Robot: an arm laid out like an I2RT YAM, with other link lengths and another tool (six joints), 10 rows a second.
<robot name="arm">
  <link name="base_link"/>
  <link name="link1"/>
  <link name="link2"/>
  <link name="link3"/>
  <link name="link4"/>
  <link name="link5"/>
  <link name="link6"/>
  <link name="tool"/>
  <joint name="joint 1" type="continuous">
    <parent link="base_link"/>
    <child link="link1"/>
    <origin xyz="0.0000 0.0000 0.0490"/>
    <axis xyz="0 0 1"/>
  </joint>
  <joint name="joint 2" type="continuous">
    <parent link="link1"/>
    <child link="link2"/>
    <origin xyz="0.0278 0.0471 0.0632"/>
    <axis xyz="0 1 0"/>
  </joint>
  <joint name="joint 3" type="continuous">
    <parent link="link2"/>
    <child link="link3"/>
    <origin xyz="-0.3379 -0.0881 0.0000"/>
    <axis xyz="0 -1 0"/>
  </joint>
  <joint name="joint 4" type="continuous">
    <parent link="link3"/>
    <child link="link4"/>
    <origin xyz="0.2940 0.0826 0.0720"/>
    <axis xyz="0 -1 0"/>
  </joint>
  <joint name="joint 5" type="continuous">
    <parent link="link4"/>
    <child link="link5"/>
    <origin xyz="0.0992 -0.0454 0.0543"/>
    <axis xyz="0 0 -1"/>
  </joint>
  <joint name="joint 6" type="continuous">
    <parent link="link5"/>
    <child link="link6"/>
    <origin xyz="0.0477 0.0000 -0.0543"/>
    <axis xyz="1 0 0"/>
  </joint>
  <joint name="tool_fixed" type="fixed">
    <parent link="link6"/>
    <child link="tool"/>
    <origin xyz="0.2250 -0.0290 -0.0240" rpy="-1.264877 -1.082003 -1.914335"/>
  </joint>
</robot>
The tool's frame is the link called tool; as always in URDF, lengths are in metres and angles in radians. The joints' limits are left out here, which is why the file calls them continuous.
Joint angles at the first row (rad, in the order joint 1, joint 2, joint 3, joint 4, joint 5, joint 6):
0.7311 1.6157 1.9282 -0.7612 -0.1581 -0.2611
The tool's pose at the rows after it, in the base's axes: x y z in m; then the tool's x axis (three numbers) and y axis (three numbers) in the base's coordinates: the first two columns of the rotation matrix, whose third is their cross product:
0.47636 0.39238 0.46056 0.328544 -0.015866 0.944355 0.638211 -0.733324 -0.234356
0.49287 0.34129 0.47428 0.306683 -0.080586 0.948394 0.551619 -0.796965 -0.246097
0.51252 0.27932 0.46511 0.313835 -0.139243 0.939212 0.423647 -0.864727 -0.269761
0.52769 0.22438 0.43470 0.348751 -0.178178 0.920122 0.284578 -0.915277 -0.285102
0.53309 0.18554 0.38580 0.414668 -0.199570 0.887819 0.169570 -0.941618 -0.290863
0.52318 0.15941 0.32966 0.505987 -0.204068 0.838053 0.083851 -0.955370 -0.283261
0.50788 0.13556 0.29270 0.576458 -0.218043 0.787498 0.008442 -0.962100 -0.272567
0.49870 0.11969 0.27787 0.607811 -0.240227 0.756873 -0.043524 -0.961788 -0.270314
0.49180 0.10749 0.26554 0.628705 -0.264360 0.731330 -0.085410 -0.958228 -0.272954
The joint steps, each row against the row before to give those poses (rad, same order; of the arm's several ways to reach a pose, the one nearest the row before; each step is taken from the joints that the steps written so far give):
-0.0256 -0.0538 -0.0214 0.0274 0.0572 0.0114
-0.0614 -0.0579 -0.0431 0.0187 0.0488 0.0317
-0.0839 -0.0450 -0.0572 0.0012 0.0492 0.0458
-0.0744 -0.0180 -0.0565 -0.0187 0.0485 0.0465
-0.0565 -0.0034 -0.0732 -0.0229 0.0225 0.0408
-0.0370 0.0000 -0.0718 -0.0484 0.0008 0.0309
-0.0324 0.0019 -0.0308 -0.0676 -0.0004 0.0279
-0.0240 0.0027 -0.0031 -0.0454 -0.0004 0.0225
-0.0225 0.0004 -0.0103 -0.0259 -0.0057 0.0194

